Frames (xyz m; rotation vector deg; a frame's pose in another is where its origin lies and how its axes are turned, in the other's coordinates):
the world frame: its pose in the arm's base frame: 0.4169 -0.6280 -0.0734 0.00 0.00 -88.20
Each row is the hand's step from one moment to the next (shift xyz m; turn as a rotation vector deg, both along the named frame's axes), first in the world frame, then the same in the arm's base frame.
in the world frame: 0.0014 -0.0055 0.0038 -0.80 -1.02 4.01
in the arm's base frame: -0.0055 -0.0016 0.0038 -1.04 0.77 4.01
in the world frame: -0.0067 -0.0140 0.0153 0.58 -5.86 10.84
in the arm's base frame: -0.0142 0.0063 0.0153 -5.84 -0.76 10.84
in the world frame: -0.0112 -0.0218 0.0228 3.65 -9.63 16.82
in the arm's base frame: -0.0221 0.0105 0.0228 -9.51 -3.95 16.82
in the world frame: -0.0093 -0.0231 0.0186 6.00 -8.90 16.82
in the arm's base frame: -0.0234 0.0086 0.0186 -8.71 -6.28 16.82
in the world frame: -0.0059 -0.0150 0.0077 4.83 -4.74 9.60
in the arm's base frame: -0.0152 0.0054 0.0077 -4.59 -4.98 9.60
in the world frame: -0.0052 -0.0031 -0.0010 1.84 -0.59 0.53
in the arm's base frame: -0.0033 0.0051 -0.0010 -0.53 -1.86 0.53
